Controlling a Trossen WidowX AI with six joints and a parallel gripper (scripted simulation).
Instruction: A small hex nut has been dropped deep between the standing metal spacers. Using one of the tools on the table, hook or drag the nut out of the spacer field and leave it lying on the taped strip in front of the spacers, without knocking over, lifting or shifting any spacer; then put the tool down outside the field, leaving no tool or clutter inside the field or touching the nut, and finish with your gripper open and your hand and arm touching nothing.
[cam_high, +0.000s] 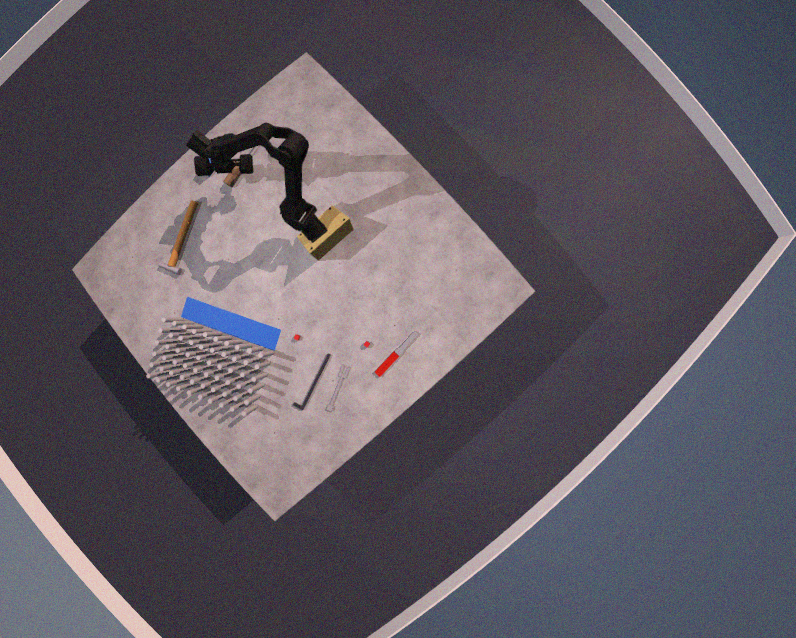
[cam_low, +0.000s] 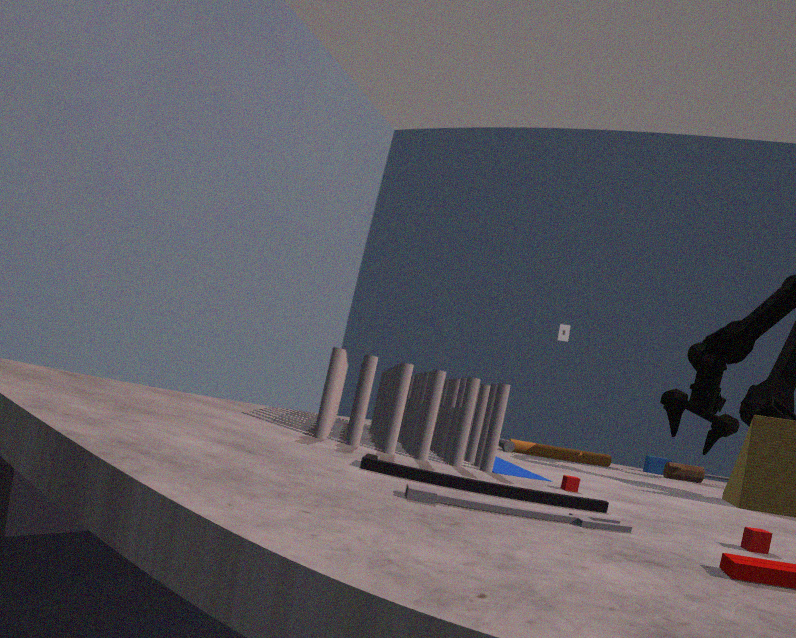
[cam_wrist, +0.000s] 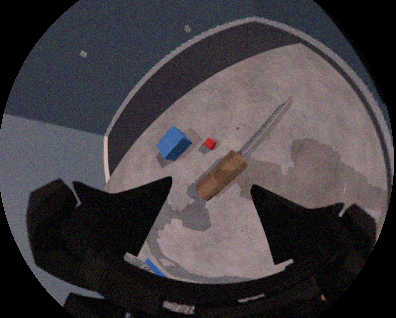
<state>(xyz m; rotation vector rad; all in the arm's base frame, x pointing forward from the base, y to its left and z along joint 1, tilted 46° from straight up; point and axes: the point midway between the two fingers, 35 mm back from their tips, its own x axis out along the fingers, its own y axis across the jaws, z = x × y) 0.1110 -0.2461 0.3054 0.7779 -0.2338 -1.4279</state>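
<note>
The hook tool lies 100 mm behind my gripper tip, 70 mm below it and 40 mm to the right of it. From my gripper tip the other things lie so: grey wrench: 860 mm to the left, 170 mm ahead, 80 mm below; blue taped strip: 430 mm to the left, 340 mm ahead, 80 mm below; blue cube: 100 mm to the right, 60 mm below, 60 mm ahead.
</note>
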